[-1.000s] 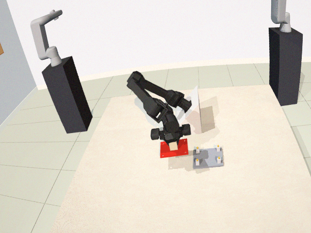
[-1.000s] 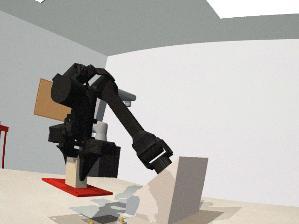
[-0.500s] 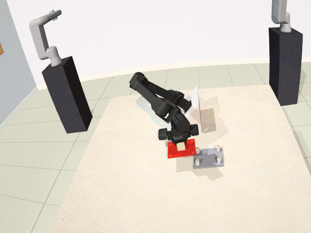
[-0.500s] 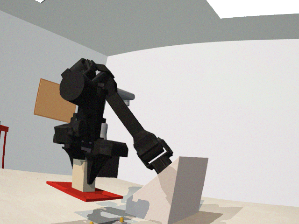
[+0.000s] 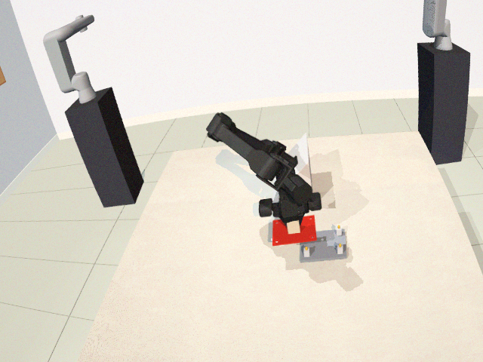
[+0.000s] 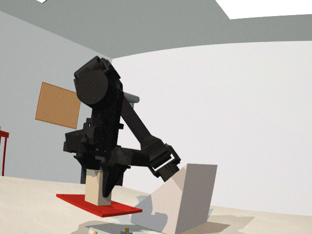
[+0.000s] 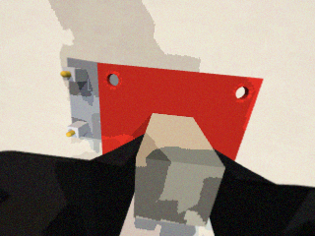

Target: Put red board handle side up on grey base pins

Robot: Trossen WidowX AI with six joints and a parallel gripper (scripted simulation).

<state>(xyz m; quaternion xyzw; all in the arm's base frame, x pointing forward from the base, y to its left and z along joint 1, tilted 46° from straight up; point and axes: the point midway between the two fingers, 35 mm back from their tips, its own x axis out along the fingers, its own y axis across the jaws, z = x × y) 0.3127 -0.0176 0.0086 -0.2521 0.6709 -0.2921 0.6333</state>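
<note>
Right now the grey base is 9 cm to the left of my gripper tip and 11 cm below it. From my gripper tip the other things lie so: red board right at my gripper tip.
</note>
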